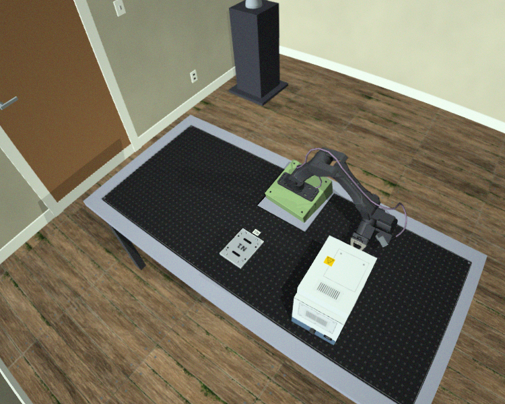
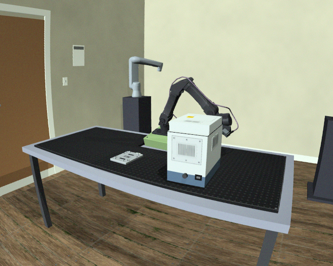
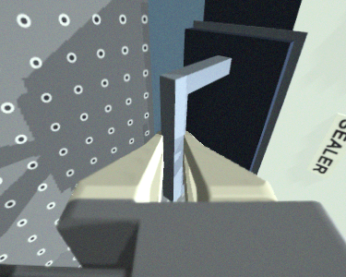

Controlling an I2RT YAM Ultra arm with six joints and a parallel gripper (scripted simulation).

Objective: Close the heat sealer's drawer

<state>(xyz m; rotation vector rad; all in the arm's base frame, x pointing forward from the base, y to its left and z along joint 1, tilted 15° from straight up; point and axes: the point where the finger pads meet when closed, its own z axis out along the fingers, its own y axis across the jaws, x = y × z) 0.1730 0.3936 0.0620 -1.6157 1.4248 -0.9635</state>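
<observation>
My gripper is now 11 cm short of the sealer drawer, 1 cm to the right of it and 1 cm above it.
</observation>
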